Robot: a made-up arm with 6 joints.
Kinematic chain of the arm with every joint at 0, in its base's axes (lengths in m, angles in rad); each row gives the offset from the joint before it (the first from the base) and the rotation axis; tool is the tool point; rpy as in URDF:
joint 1: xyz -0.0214 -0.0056 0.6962 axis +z
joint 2: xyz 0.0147 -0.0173 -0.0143 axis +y
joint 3: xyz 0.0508 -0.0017 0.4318 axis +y
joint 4: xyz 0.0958 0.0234 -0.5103 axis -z
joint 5: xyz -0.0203 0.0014 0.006 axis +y
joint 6: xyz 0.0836 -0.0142 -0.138 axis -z
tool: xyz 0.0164 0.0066 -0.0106 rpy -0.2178 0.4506 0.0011
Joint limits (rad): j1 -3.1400..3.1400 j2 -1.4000..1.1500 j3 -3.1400..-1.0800 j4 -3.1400..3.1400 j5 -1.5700..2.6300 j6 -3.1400..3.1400
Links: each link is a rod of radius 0.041 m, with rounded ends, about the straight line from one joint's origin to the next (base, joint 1, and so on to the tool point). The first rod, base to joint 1, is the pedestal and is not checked.
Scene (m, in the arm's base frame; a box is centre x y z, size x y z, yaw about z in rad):
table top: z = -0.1
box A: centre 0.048 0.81 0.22 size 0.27 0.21 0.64 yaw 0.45
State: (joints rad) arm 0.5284 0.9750 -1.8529 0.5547 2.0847 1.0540
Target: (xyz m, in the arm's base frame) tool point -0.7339 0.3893 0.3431
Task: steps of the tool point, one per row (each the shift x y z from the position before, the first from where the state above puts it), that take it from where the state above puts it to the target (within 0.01 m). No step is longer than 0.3 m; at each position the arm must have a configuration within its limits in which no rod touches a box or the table.
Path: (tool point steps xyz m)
1: -0.1587 0.1589 0.1238
2: -0.2046 0.0883 0.1236
3: -0.2173 0.0052 0.1202
4: -0.2085 0.0315 -0.1206
5: -0.2112 -0.0462 -0.1276
6: -0.1826 -0.1192 -0.1316
7: -0.1273 -0.1747 -0.1320

